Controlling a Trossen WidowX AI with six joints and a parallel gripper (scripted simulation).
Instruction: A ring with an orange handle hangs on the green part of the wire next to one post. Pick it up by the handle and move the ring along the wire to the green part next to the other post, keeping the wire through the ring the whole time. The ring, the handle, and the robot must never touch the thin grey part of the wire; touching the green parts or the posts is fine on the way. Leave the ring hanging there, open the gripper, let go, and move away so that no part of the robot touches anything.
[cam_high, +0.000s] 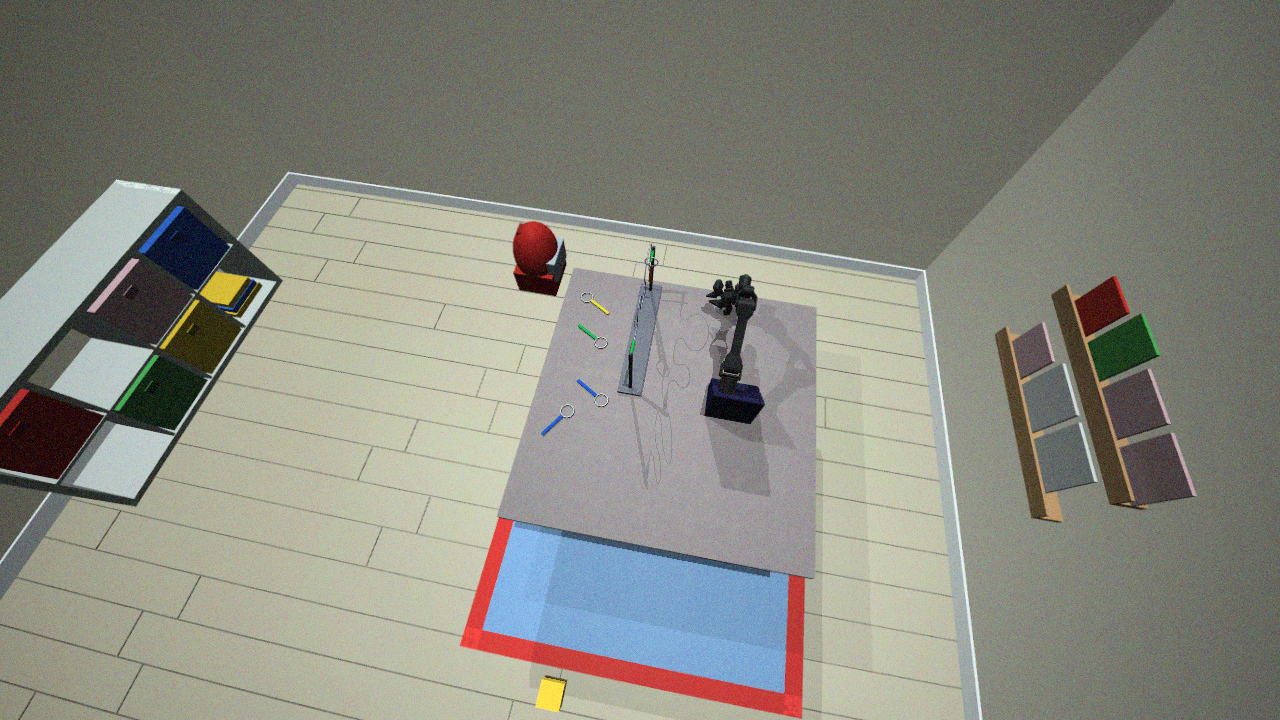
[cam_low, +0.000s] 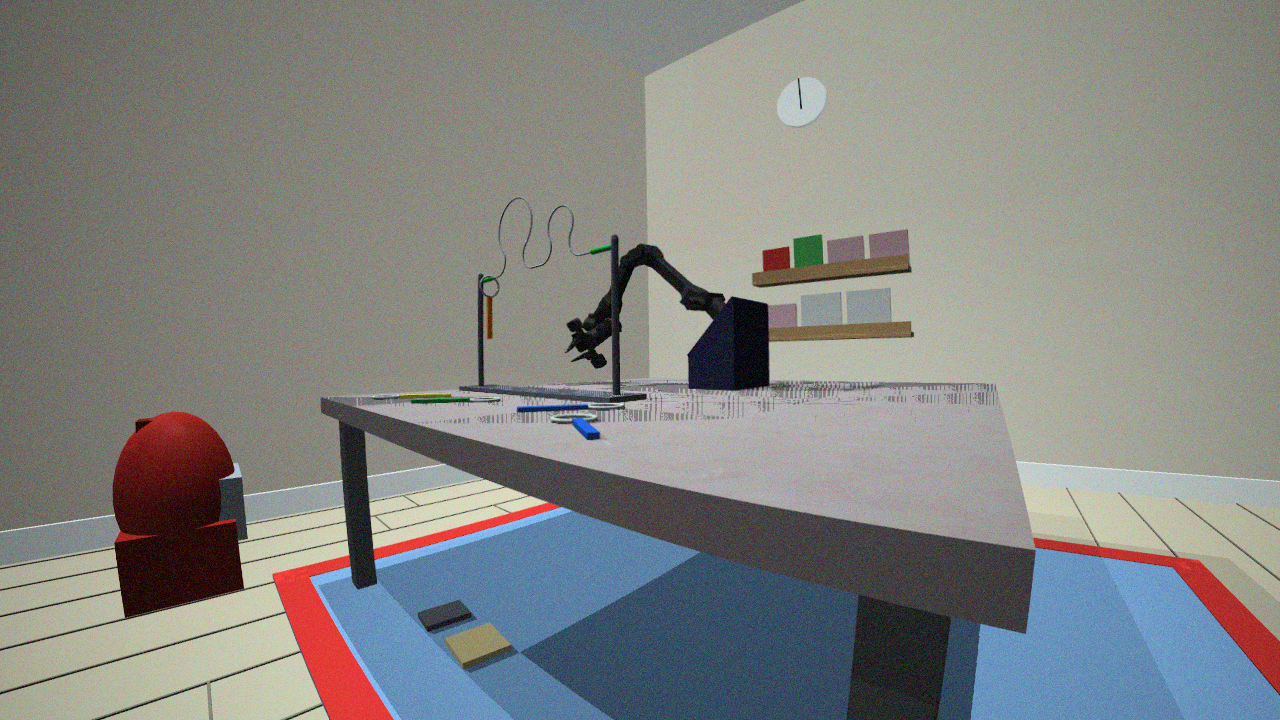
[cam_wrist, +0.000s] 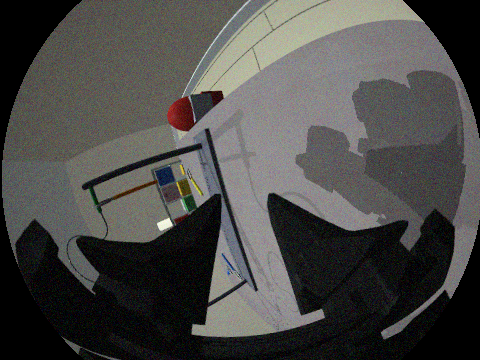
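Now: gripper tip 290 mm short of the ring with orange handle, 10 mm to the right of it and 160 mm below it.
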